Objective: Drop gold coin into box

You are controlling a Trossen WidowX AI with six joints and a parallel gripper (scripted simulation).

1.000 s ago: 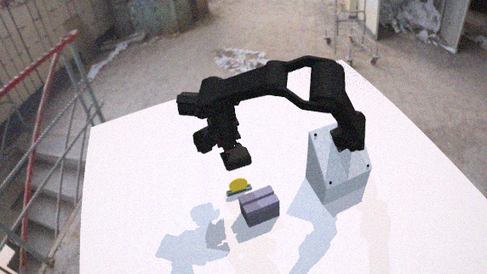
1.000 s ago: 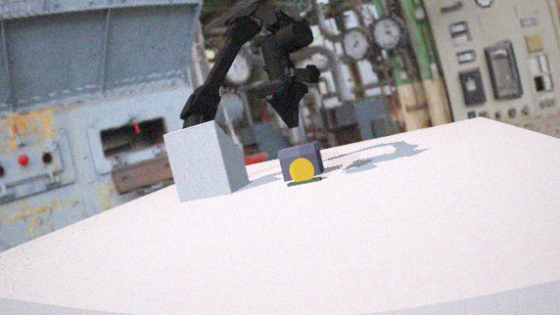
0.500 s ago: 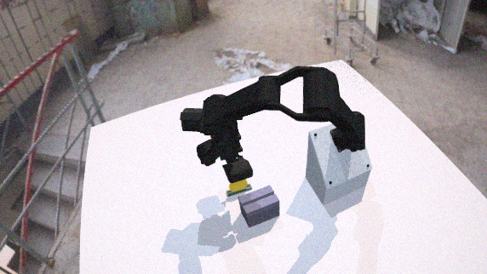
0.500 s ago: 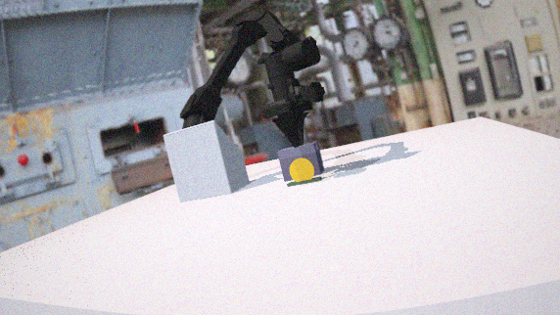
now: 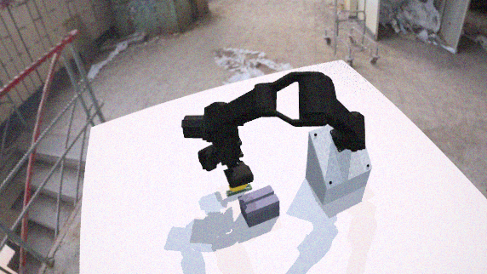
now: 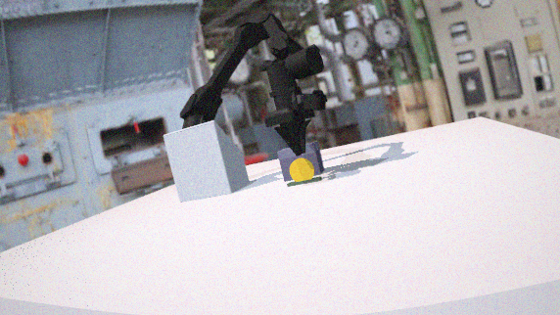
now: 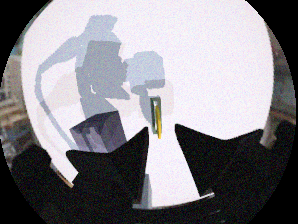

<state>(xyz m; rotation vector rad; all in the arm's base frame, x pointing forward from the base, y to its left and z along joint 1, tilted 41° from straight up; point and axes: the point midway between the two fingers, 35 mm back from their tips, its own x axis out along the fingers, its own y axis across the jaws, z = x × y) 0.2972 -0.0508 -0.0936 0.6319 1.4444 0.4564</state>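
Now: the coin 1 cm behind my gripper tip and 4 cm below it.
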